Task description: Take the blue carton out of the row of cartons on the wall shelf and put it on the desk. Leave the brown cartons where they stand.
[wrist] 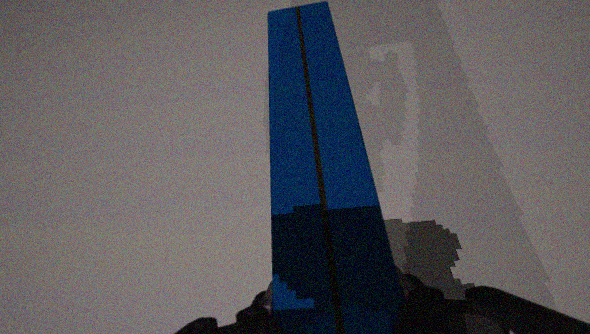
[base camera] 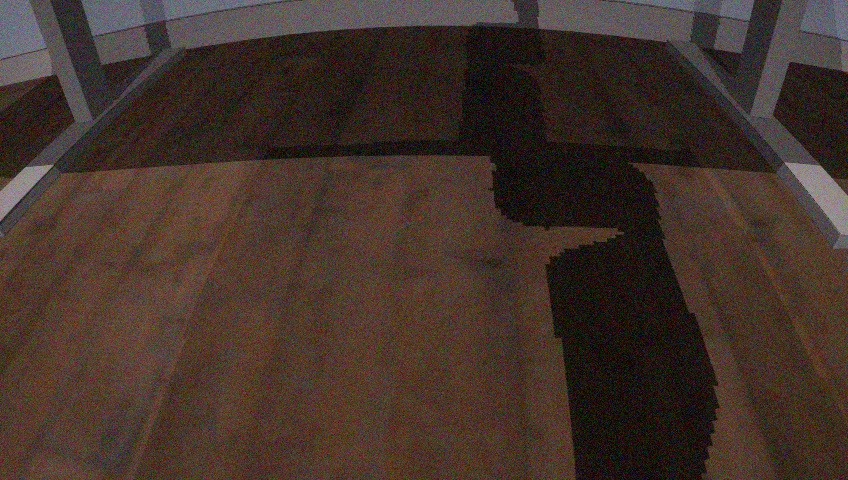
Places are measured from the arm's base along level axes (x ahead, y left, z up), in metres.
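Pixels of known places: gripper, fingertip midpoint: (wrist: 335,292).
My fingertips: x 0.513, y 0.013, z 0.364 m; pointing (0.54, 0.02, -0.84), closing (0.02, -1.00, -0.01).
Ahead of a thing's pixels: the offset from my fingertips to its top centre. "*": to the spot under its first point. Level surfaces: height alone.
The blue carton @[dx +0.096, dy +0.001, dz +0.046 m] (wrist: 320,150) is tall and narrow with a thin dark line down its face. It stretches from the bottom to the top of the wrist view, and its lower part is in shadow. My gripper (wrist: 335,292) is shut on it, with dark fingers at its left and right sides at the bottom. Behind it is a pale grey surface @[dz -0.041 m] (wrist: 135,150); I cannot tell whether the carton touches it, or whether it is desk top or wall. The wall shelf and the brown cartons do not show in either view. The gripper does not show in the base view.
In the base view, grey legs @[* dx +0.283, dy -0.531, dz -0.640 m] (base camera: 764,65) and long floor rails (base camera: 121,107) stand at the left and right, with a pale wall (base camera: 357,20) at the back. A dark arm-shaped shadow lies on the wooden floor @[dz -0.761 m] (base camera: 357,327). Shadows also fall on the grey surface in the wrist view.
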